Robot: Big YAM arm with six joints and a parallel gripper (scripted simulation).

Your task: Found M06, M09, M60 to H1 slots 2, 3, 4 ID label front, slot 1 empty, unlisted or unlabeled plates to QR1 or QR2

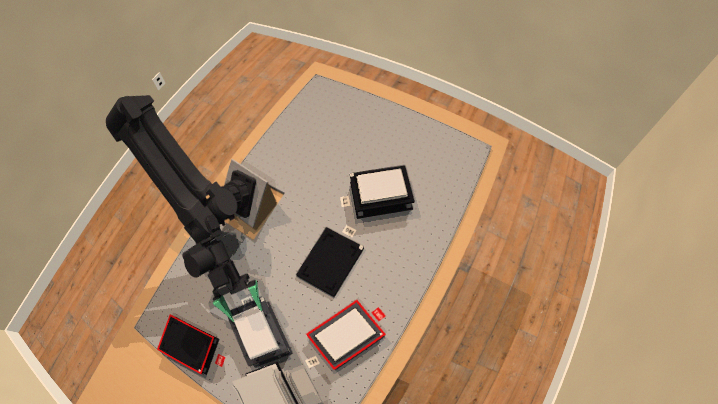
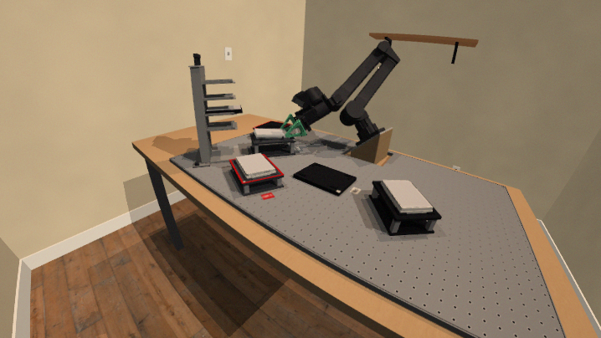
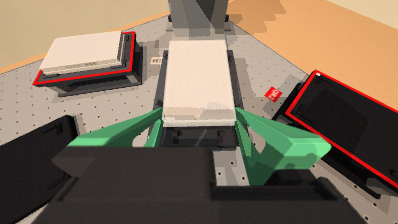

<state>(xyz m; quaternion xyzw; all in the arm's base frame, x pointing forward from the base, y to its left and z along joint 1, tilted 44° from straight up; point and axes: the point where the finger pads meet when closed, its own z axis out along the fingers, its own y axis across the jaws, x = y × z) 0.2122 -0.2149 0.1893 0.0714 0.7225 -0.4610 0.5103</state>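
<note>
My hand is 4 cm short of the grey regrip nest, 3 cm to the left of it and 2 cm above it. Round my hand: H1 deck label: 20 cm ahead, 8 cm below, 2 cm to the right; dark plate: 19 cm ahead, 13 cm to the right, 10 cm above; red-edged quarantine nest: 19 cm to the right, 13 cm behind, 4 cm below.
</note>
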